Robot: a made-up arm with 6 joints.
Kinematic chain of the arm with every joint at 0, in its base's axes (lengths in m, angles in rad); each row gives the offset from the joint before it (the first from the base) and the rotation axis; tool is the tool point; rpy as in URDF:
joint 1: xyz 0 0 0.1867 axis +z
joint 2: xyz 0 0 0 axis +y
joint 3: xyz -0.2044 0 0.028 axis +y
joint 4: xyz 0.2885 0 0.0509 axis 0.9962 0 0.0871
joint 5: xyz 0 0 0 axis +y
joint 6: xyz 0.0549 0 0.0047 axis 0.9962 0 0.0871
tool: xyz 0 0 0 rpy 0 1.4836 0
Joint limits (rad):
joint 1: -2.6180..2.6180
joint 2: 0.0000..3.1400
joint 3: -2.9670..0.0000
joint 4: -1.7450..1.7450
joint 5: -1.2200..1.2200
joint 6: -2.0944..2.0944
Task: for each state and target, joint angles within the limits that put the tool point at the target. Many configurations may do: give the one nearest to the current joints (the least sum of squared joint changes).
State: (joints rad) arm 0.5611 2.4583 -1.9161 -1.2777 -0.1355 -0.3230
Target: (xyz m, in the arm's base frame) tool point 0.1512 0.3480 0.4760
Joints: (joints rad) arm 1.1241 1.6507 -1.7345 -1.2968 -0.2680 -0.3230
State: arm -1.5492 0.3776 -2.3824 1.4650 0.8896 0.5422
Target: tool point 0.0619 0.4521 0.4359
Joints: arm -1.6061 0.1093 -2.4344 1.4657 0.9907 0.5422
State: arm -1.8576 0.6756 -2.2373 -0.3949 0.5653 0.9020
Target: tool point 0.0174 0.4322 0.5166
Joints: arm -1.6317 0.3448 -2.6288 -0.4182 0.4082 0.9020
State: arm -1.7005 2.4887 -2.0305 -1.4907 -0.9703 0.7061
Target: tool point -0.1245 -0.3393 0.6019
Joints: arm -1.9764 2.0862 -2.7316 -1.3969 -0.3688 0.7061
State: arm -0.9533 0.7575 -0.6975 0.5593 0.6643 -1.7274
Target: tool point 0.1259 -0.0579 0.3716
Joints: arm -0.6057 0.3688 -0.5687 0.6199 0.8494 -1.7274
